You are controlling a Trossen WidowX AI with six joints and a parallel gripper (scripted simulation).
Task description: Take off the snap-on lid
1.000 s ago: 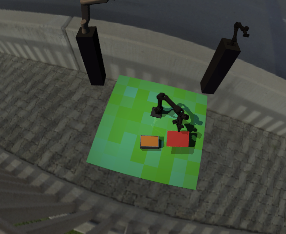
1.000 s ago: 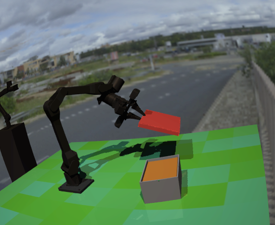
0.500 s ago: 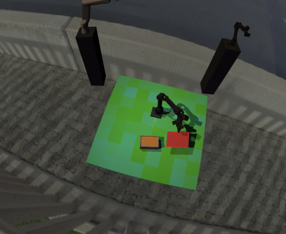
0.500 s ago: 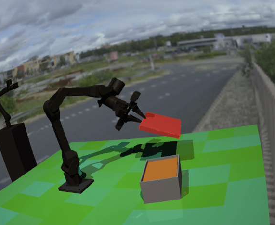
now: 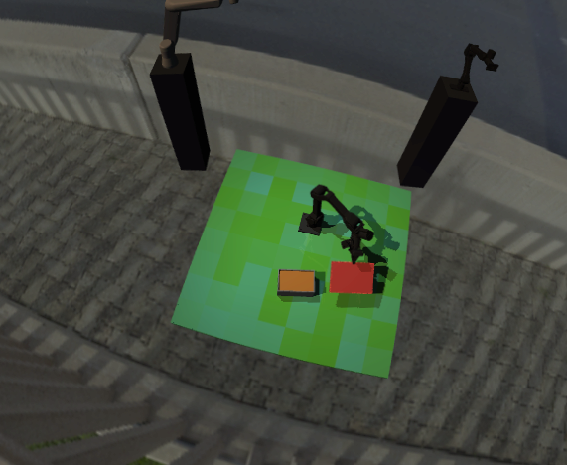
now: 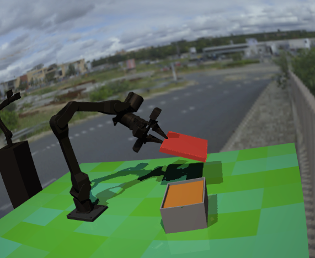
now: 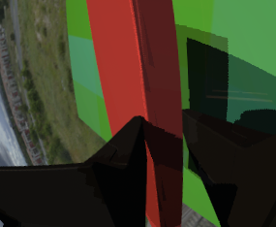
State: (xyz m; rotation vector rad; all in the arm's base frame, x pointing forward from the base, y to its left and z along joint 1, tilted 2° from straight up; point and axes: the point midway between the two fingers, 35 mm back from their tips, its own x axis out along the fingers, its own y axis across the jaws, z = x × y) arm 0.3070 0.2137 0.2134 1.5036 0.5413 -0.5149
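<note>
The red lid is 70 mm ahead of my gripper tip and 30 mm below it. Round my gripper tip: grey storage box (310 mm to the right, 150 mm below, 80 mm ahead).
</note>
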